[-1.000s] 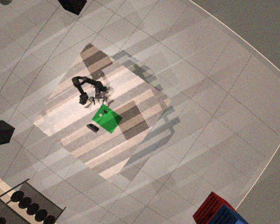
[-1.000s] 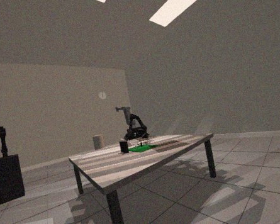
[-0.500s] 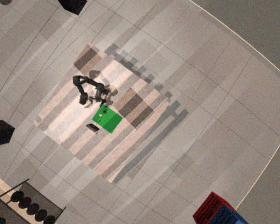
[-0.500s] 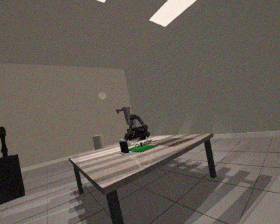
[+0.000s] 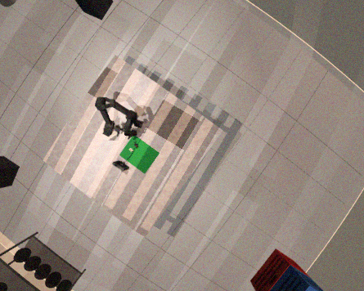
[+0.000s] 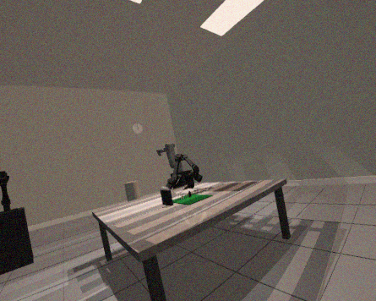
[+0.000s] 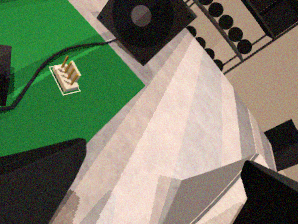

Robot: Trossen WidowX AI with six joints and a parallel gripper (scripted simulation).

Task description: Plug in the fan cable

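Right now the black fan plug is 120 mm ahead of my gripper tip, 70 mm below it and 10 mm to the right of it. The rest, counted from my gripper tip: green board (180 mm ahead, 110 mm below, 70 mm to the right); cream four-pin fan header (90 mm below, 90 mm ahead, 70 mm to the right); black fan (230 mm to the right, 90 mm ahead, 30 mm below).
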